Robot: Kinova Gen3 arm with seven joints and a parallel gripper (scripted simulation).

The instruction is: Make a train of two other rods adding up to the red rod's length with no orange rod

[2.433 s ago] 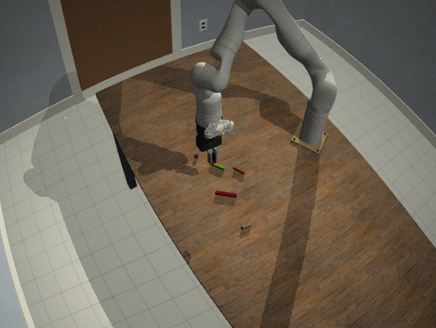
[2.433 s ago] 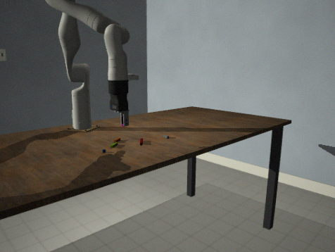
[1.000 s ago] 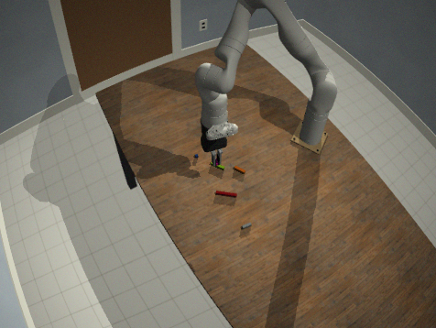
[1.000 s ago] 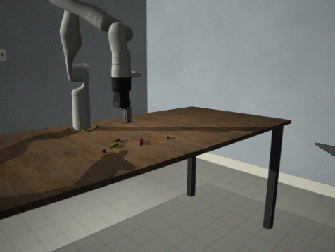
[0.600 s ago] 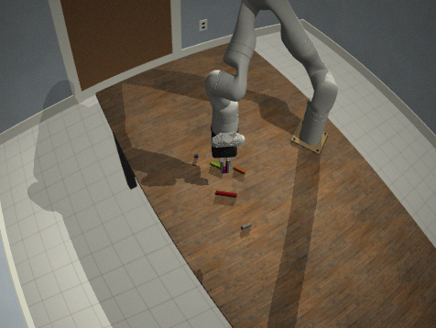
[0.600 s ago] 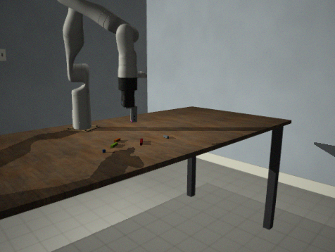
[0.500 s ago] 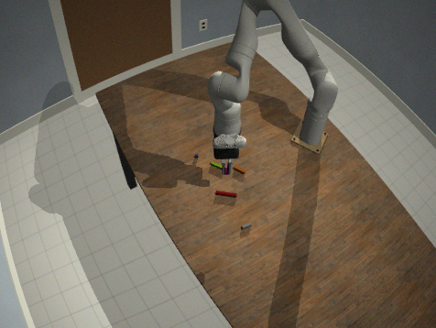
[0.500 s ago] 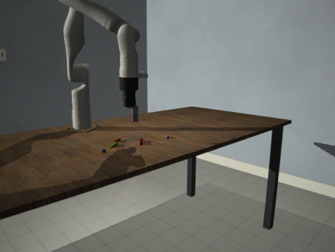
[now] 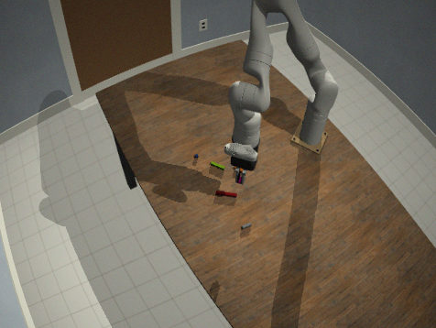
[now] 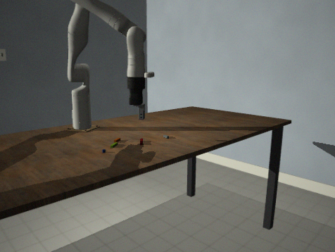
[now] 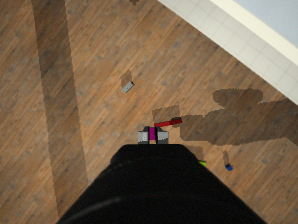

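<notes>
Right now my hand is 60 mm short of the grey rod, 100 mm to the right of it and 110 mm above it. Round my hand: orange rod 80 mm behind, 70 mm to the right, 110 mm below; then magenta rod 10 mm below; then red rod 20 mm ahead, 30 mm to the right, 110 mm below.
</notes>
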